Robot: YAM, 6 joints.
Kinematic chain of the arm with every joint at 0, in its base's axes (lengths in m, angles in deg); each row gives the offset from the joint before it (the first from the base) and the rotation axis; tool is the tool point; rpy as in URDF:
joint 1: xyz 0 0 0.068 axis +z
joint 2: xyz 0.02 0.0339 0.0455 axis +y
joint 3: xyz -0.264 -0.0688 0 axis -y
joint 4: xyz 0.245 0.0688 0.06 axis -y
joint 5: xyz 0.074 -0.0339 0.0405 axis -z
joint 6: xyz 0.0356 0 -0.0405 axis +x
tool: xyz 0 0 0 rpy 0 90 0
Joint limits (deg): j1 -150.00..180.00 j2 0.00..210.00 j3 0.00..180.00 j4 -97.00..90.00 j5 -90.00..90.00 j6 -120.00..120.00
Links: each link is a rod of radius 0.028 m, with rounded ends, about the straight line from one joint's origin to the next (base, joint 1, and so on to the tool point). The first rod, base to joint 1, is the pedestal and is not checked.
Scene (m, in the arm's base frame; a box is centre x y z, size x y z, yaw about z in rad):
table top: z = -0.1
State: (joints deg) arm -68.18 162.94 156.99 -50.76 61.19 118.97
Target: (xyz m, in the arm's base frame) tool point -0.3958 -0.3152 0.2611
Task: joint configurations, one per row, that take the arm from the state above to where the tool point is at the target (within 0.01 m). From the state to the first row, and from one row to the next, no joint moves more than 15 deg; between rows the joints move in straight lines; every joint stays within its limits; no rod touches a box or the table.
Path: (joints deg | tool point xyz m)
1: -82.11 158.95 154.74 -54.91 61.93 118.97 | 0.0460 -0.5607 0.1723
2: -96.03 154.96 152.49 -59.06 62.67 118.97 | -0.0892 -0.5432 0.1952
3: -109.96 150.97 150.25 -63.21 63.41 118.97 | -0.2129 -0.4930 0.2177
4: -123.89 146.98 148.00 -67.35 64.15 118.97 | -0.3172 -0.4148 0.2397
5: -137.81 142.99 145.75 -71.50 64.88 118.97 | -0.3958 -0.3152 0.2611

